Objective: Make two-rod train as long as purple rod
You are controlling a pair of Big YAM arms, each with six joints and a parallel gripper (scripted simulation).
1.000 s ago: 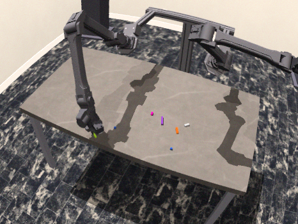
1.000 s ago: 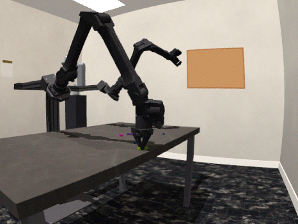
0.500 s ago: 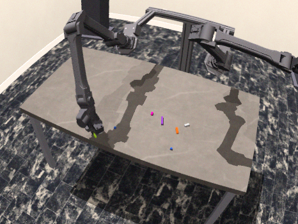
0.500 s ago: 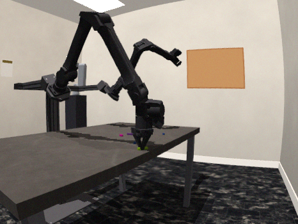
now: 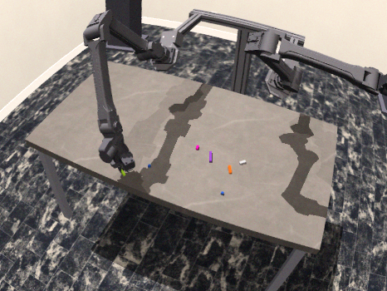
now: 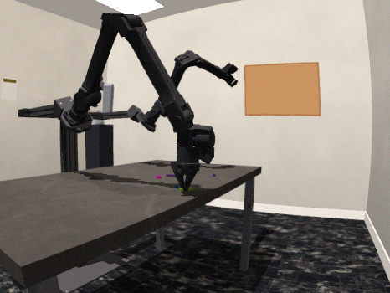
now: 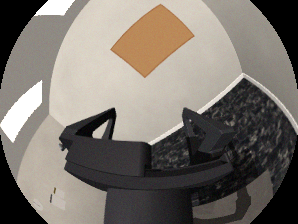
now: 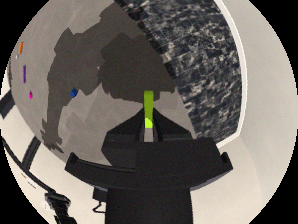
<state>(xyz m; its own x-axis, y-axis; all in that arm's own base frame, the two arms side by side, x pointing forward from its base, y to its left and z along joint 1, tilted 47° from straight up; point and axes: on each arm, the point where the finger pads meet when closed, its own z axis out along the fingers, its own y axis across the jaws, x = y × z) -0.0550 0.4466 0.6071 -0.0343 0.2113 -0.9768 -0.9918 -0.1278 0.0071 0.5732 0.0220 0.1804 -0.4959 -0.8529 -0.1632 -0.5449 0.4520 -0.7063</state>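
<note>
My right gripper is now 180 mm past the orange rod, 430 mm to the right of it and 20 mm above it. Also, from my right hand: purple rod (230 mm behind, 330 mm to the left, 20 mm below); then lime rod (right at my right hand); then magenta rod (260 mm behind, 260 mm to the left, 20 mm below).
</note>
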